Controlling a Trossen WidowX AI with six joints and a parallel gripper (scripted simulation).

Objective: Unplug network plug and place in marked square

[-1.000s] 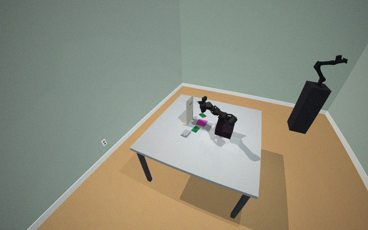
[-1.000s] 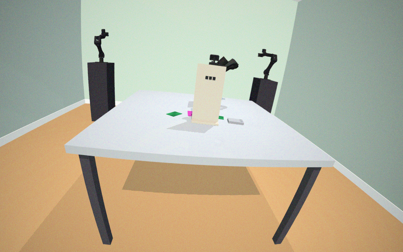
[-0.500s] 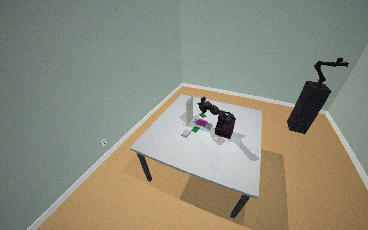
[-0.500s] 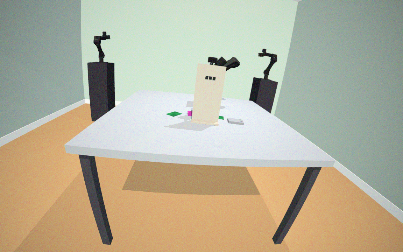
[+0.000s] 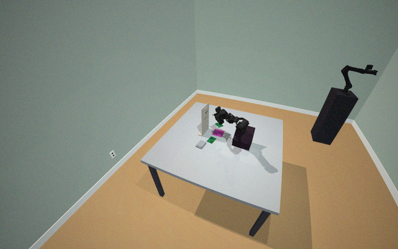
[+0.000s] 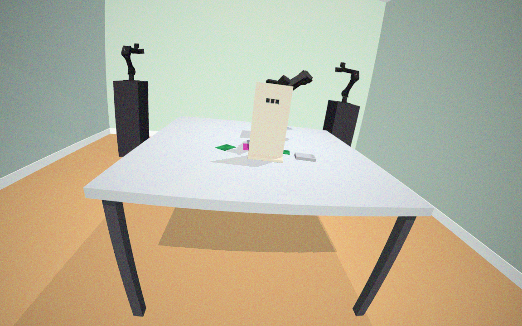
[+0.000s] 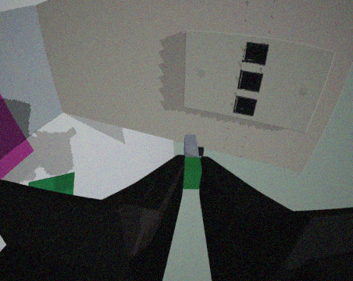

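Now: gripper tip 260 mm above the magenta marked square, 50 mm past it and 30 mm to the left of it. Round my gripper tip: beige upright panel 100 mm ahead, 90 mm below, 20 mm to the left; network plug 10 mm ahead.
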